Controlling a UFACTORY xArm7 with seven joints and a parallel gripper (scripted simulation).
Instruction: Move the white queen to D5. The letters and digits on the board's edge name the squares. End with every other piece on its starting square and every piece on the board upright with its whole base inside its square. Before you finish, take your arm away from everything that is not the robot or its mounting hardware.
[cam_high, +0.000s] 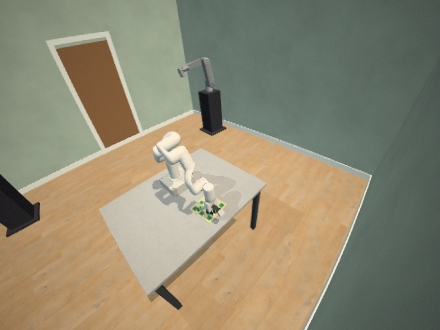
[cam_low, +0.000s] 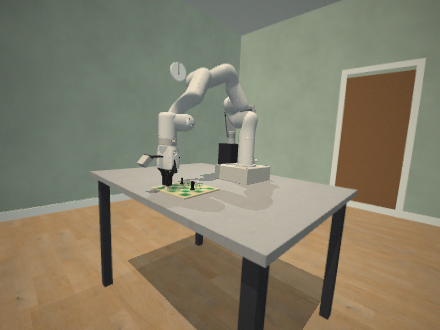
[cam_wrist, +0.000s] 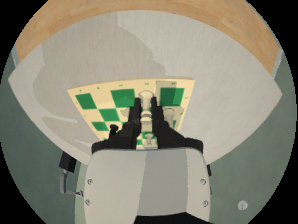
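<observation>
The chessboard is 8 cm behind my hand, 4 cm below it and 2 cm to the left of it. Also, from my hand: black piece 11 cm behind, 6 cm to the right, 2 cm below; then white chess piece 1 cm below.
</observation>
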